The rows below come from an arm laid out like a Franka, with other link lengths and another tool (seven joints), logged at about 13 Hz.
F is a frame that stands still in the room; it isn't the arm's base.
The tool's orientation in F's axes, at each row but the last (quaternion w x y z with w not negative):
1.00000 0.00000 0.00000 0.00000
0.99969 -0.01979 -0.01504 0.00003
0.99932 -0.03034 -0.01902 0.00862
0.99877 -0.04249 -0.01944 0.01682
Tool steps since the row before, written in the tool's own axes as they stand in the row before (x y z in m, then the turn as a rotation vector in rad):
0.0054 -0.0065 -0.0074 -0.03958 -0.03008 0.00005
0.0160 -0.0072 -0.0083 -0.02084 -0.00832 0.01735
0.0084 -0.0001 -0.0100 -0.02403 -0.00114 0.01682
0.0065 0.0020 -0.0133 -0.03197 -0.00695 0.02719
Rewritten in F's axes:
0.0054 -0.0065 -0.0074 -0.03958 -0.03008 0.00005
0.0162 -0.0075 -0.0075 -0.02136 -0.00764 0.01703
0.0088 -0.0005 -0.0097 -0.02464 -0.00057 0.01595
0.0070 0.0011 -0.0132 -0.03280 -0.00576 0.02647

